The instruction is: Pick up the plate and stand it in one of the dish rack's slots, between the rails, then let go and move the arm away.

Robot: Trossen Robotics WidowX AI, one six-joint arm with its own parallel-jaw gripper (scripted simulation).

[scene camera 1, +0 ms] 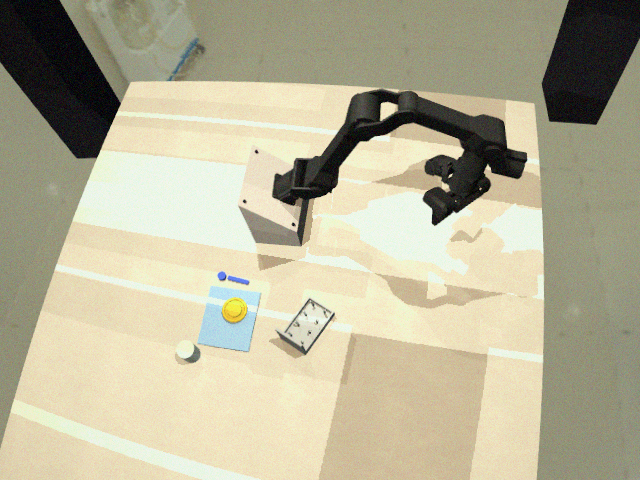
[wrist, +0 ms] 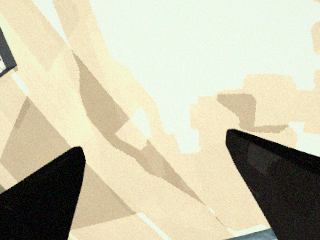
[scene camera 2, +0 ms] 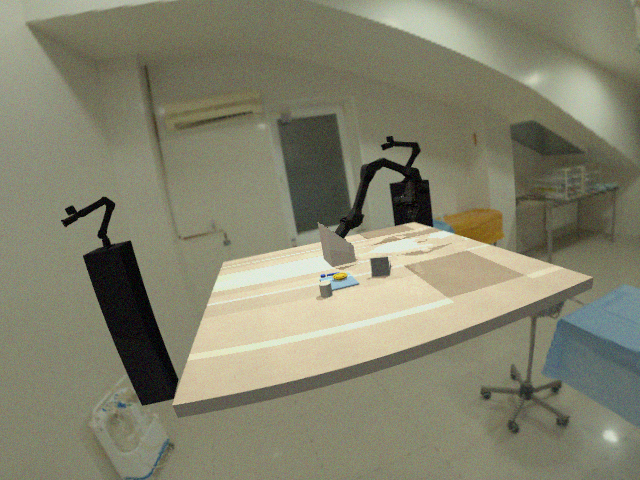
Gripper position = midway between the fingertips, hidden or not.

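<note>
Scene camera 1 shows me my gripper (scene camera 1: 444,218), open and holding nothing, and it also shows a dish rack (scene camera 1: 306,326) together with a light blue mat (scene camera 1: 216,331). In the wrist view, too, I see my gripper (wrist: 156,145).
</note>
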